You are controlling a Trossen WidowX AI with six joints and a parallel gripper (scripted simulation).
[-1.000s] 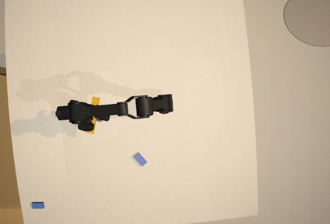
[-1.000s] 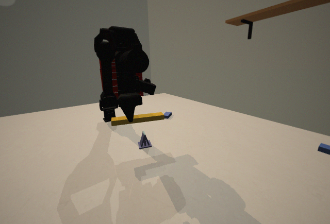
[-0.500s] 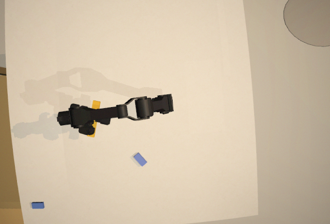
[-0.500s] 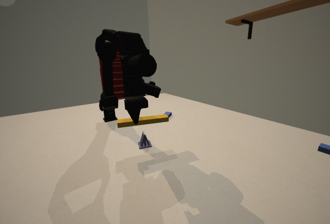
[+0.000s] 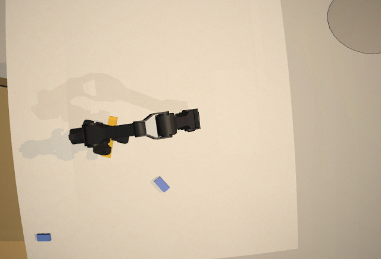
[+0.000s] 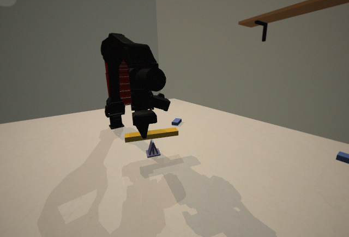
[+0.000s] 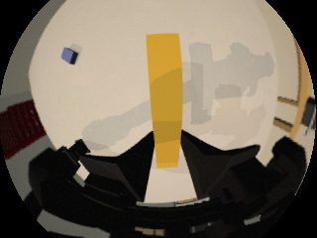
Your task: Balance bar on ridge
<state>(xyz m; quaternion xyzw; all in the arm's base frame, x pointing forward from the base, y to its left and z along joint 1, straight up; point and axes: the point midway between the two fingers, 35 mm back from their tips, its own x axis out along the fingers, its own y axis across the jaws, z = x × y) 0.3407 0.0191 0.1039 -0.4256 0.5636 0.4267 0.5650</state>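
The purple ridge is 40 mm below my gripper tip, 30 mm to the left of it and 10 mm ahead of it. From my gripper tip the other things lie so: yellow bar (30 mm to the left, 10 mm ahead).
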